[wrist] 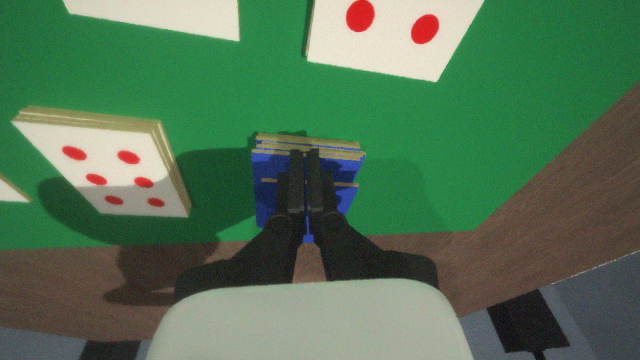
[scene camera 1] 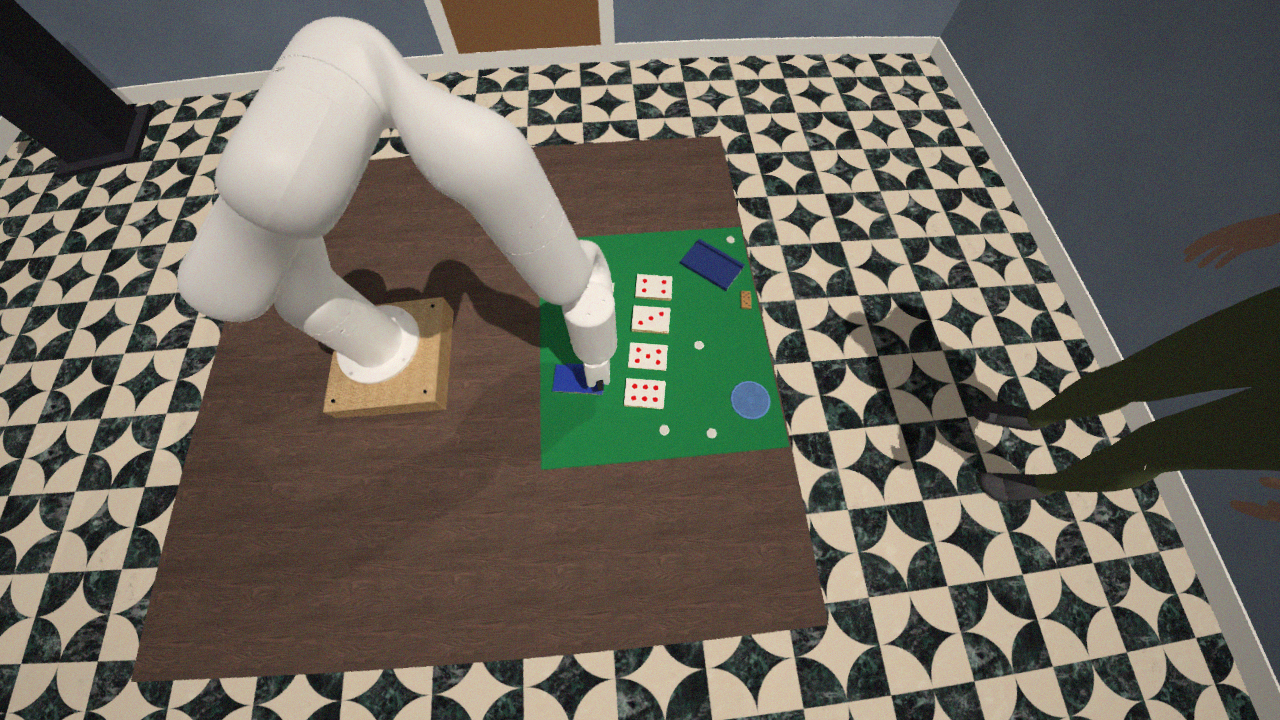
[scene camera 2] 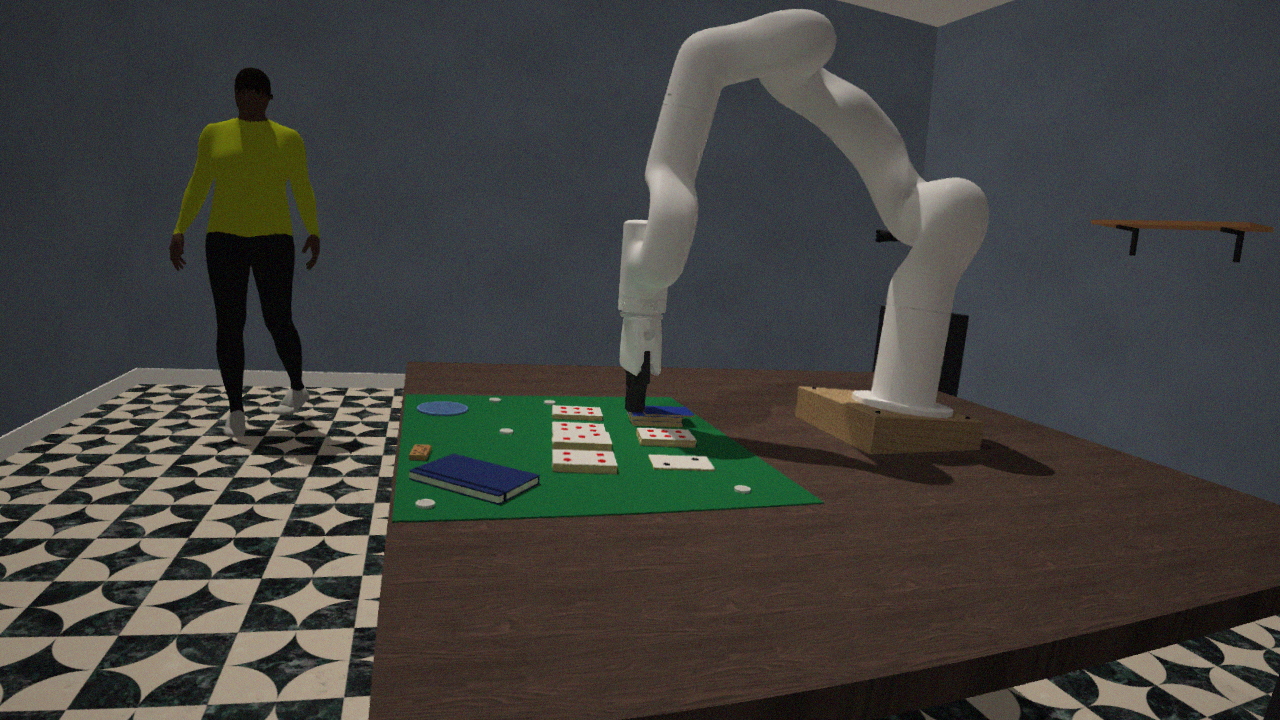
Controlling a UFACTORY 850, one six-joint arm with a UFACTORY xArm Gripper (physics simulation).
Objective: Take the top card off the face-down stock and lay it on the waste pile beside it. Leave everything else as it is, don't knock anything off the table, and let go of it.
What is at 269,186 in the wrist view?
A blue-backed card.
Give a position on a green mat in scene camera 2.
637,488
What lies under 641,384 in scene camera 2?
My gripper.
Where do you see a green mat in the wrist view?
441,156
